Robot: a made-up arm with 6 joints.
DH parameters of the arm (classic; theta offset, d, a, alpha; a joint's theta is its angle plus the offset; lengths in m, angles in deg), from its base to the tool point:
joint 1: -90 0.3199 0.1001 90
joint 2: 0 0.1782 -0.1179 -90
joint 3: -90 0.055 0.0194 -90
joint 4: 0 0.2 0.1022 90
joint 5: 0 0.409 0.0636 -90
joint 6: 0 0.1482 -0.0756 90
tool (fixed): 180 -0.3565 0 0
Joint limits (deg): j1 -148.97..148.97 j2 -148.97..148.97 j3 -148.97..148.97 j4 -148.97..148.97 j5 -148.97..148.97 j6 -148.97..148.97
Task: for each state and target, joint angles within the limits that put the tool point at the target. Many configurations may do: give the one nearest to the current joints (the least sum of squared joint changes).
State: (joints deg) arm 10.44 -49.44 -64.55 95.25 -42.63 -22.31
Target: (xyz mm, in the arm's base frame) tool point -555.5 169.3 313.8
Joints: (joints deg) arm 12.49 -52.07 -65.17 73.80 -19.27 -47.35
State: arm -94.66 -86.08 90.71 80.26 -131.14 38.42
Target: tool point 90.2 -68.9 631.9
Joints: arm -95.18 -113.54 114.54 113.28 -127.55 30.52
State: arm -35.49 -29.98 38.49 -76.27 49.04 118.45
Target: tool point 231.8 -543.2 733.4
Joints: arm -37.80 -46.12 27.52 -58.05 40.17 148.58
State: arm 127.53 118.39 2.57 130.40 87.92 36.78
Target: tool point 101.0 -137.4 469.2
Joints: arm 125.60 109.15 15.54 131.90 70.26 -7.39
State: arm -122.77 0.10 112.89 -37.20 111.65 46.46
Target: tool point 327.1 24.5 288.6
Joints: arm -134.91 27.82 104.26 -54.87 85.01 44.07
